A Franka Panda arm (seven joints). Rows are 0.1 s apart.
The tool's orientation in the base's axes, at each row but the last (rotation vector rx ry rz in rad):
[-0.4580, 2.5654, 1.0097]
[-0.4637, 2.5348, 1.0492]
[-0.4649, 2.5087, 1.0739]
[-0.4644, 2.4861, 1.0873]
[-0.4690, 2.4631, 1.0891]
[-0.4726, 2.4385, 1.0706]
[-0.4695, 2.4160, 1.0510]
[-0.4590, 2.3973, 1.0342]
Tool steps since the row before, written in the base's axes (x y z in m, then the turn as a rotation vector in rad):
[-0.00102, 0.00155, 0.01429, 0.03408, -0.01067, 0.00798]
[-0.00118, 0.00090, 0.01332, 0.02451, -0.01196, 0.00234]
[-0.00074, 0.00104, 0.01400, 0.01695, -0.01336, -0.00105]
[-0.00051, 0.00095, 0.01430, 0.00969, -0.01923, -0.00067]
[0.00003, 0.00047, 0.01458, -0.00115, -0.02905, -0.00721]
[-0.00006, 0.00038, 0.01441, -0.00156, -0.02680, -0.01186]
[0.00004, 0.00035, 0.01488, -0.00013, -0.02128, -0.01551]
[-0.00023, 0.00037, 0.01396, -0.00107, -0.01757, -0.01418]
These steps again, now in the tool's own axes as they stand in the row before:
[-0.00546, 0.00990, -0.00894, -0.03188, -0.01685, -0.00623]
[-0.00499, 0.00919, -0.00838, -0.02073, -0.01706, -0.00533]
[-0.00590, 0.00965, -0.00835, -0.01234, -0.01678, -0.00575]
[-0.00642, 0.00975, -0.00833, -0.00536, -0.01711, -0.01194]
[-0.00721, 0.00933, -0.00858, 0.00853, -0.02252, -0.01781]
[-0.00740, 0.00901, -0.00848, 0.01097, -0.02370, -0.01340]
[-0.00805, 0.00903, -0.00868, 0.01105, -0.02295, -0.00667]
[-0.00757, 0.00848, -0.00811, 0.01068, -0.01929, -0.00497]

